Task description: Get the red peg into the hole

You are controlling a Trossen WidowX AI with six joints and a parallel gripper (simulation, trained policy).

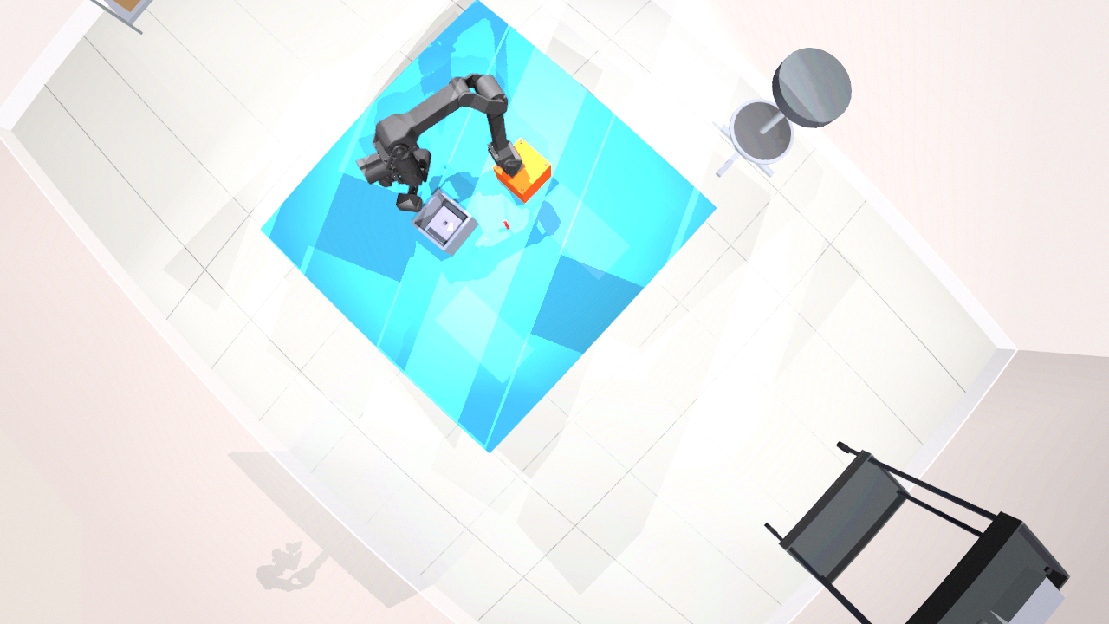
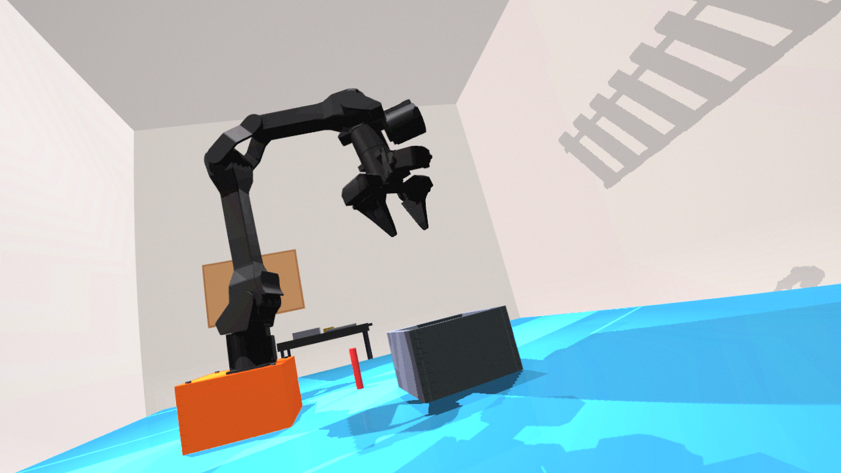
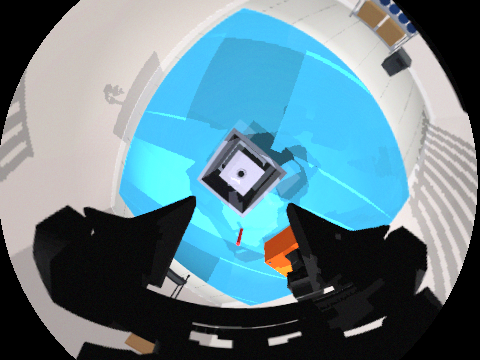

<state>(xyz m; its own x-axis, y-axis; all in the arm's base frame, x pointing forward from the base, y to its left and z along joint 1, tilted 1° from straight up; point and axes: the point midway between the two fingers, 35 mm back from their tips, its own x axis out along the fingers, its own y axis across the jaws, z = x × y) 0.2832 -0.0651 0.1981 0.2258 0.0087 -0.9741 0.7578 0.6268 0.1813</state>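
Right now the red peg is 210 mm below my gripper tip, 190 mm to the left of it and 130 mm behind it. From my gripper tip the other things lie so: grey box (230 mm below, 20 mm to the left, 20 mm ahead); then plate (210 mm below, 20 mm to the left, 20 mm ahead).
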